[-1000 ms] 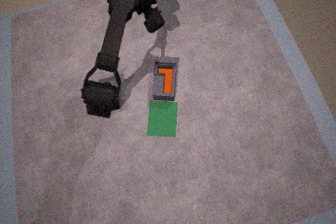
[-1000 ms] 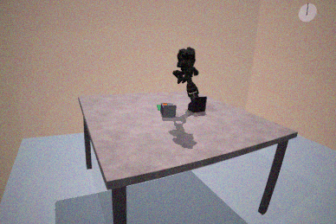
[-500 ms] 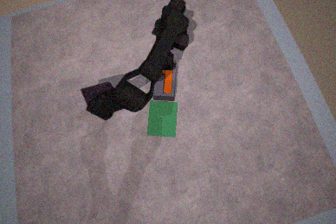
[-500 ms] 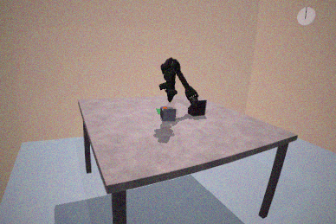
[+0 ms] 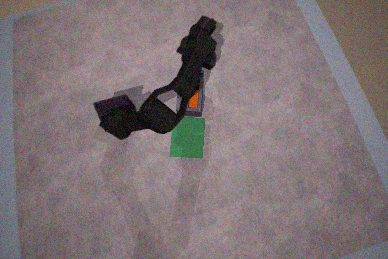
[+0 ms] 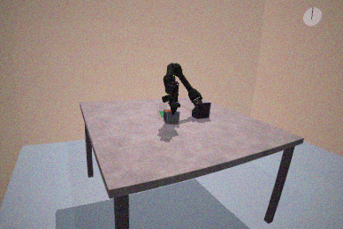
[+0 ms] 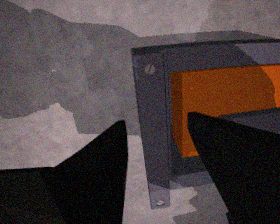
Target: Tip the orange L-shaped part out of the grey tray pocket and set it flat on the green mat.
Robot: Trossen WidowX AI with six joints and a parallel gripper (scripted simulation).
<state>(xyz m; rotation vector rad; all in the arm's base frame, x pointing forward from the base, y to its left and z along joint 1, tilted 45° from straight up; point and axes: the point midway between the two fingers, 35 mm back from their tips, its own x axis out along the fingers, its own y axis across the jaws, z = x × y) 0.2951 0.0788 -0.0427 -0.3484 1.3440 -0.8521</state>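
My gripper tip is now 50 mm to the left of the orange L-shaped part, 20 mm past it and 20 mm above it. Round my gripper tip: green mat (210 mm to the right, 80 mm below, 80 mm behind).
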